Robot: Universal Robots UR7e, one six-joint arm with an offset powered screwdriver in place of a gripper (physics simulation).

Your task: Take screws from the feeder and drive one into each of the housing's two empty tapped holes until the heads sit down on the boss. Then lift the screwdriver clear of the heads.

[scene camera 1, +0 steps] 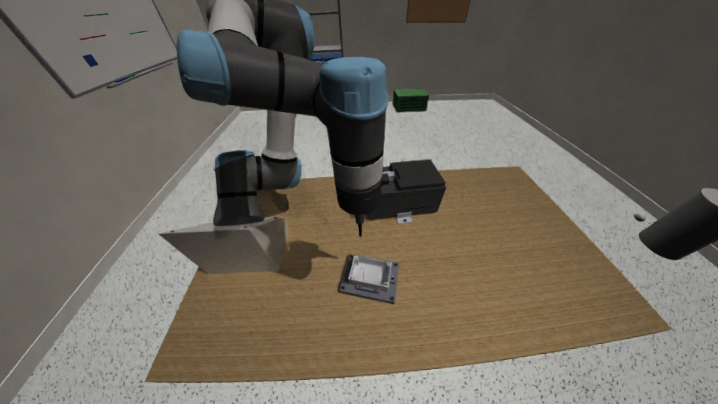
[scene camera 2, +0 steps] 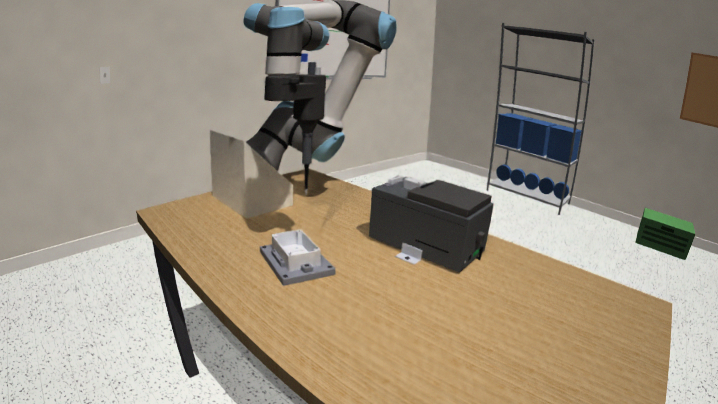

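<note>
My screwdriver (scene camera 1: 360, 234) (scene camera 2: 306, 191) points straight down, its bit high above the table and over the area of the housing. In the scene camera 2 view a small lighter grey piece, which looks like a screw, shows at the bit's tip; it is tiny. The white open-topped housing (scene camera 1: 367, 274) (scene camera 2: 303, 260) sits on a dark grey fixture plate (scene camera 1: 374, 295) (scene camera 2: 313, 274). Its corner bosses show, but their holes are too small to read. The black screw feeder (scene camera 1: 414, 200) (scene camera 2: 416, 226) stands behind and to the right of the housing in the scene camera 1 view.
A beige wedge-shaped block (scene camera 1: 241, 251) (scene camera 2: 241, 175) stands at the arm's base. A small metal bracket (scene camera 1: 404, 219) (scene camera 2: 410, 253) is at the feeder's foot. A dark cylinder (scene camera 1: 680, 228) shows at the right in the scene camera 1 view. The wooden table (scene camera 1: 476, 326) (scene camera 2: 426, 336) carries the fixture and feeder.
</note>
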